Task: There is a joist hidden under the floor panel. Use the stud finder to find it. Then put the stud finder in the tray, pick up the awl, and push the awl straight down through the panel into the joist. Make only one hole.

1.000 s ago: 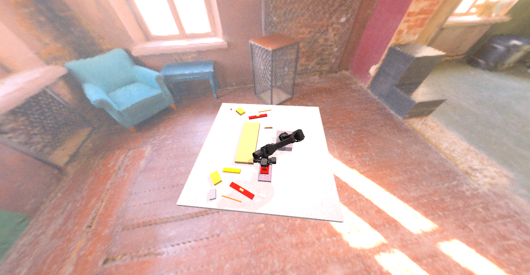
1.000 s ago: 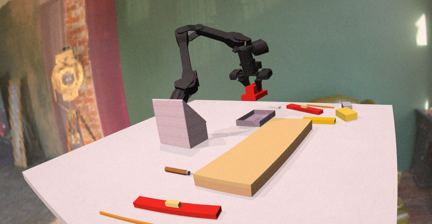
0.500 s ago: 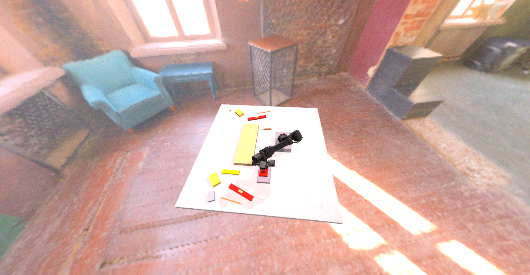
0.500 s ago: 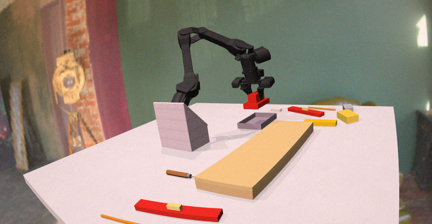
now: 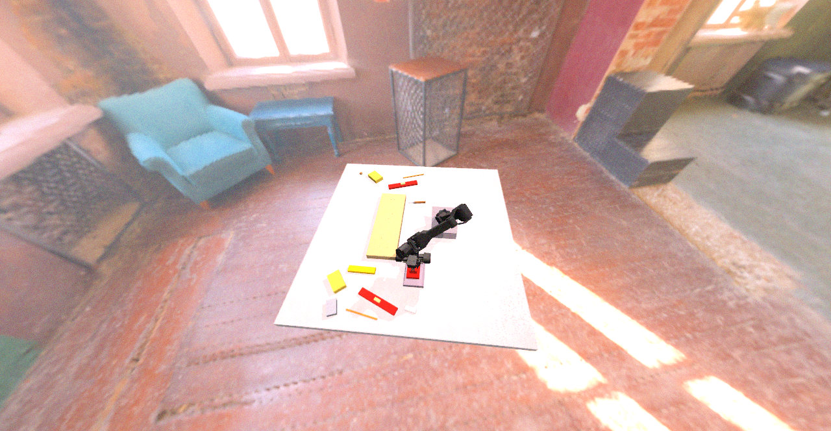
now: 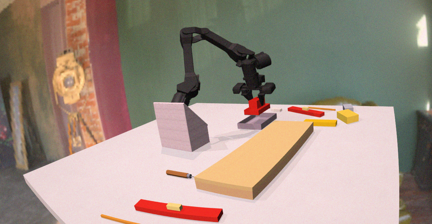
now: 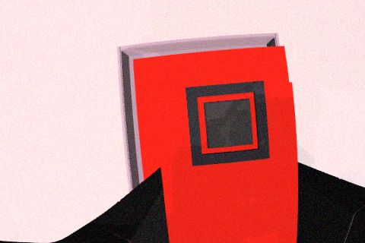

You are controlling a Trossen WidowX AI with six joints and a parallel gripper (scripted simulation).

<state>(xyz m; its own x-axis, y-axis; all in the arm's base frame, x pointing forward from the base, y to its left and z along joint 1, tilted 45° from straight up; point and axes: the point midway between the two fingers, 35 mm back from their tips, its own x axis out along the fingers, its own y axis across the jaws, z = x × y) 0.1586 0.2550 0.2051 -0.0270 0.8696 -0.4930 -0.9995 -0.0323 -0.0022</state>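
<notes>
Now: gripper tip 7 cm above the grey tray and 1 cm to the left of it. From my gripper tip the other things lie so: red stud finder: 2 cm above, 1 cm to the left; then yellow bar: 31 cm ahead, 7 cm below; then square light: 3 cm above, 2 cm to the left.
</notes>
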